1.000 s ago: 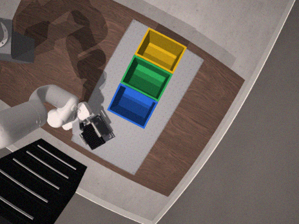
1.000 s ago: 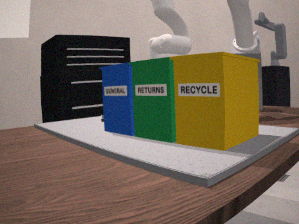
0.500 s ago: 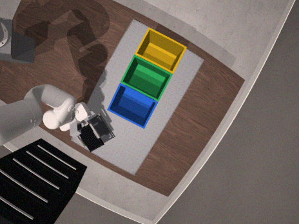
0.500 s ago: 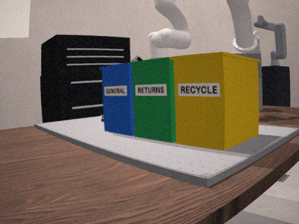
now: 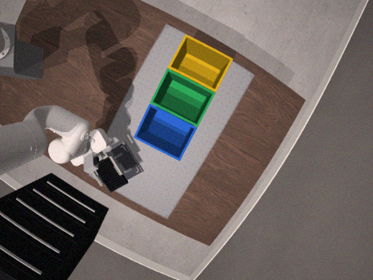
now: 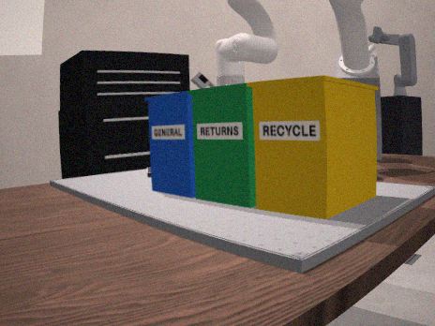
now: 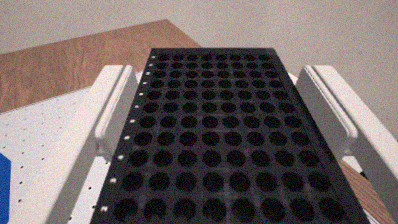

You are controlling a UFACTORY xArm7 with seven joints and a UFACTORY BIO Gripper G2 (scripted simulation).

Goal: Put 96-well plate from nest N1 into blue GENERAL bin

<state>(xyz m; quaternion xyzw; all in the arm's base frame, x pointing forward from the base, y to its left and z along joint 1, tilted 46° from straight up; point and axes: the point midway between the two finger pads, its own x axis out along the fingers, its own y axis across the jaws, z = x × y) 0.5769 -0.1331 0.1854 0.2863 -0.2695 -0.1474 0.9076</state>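
My gripper is now 1 cm short of the blue general bin, 27 cm to the right of it and 8 cm above it. Round my hand: black 96-well plate: 1 cm below; green returns bin: 5 cm behind, 39 cm to the left, 8 cm below; plate nest N1: 17 cm below.
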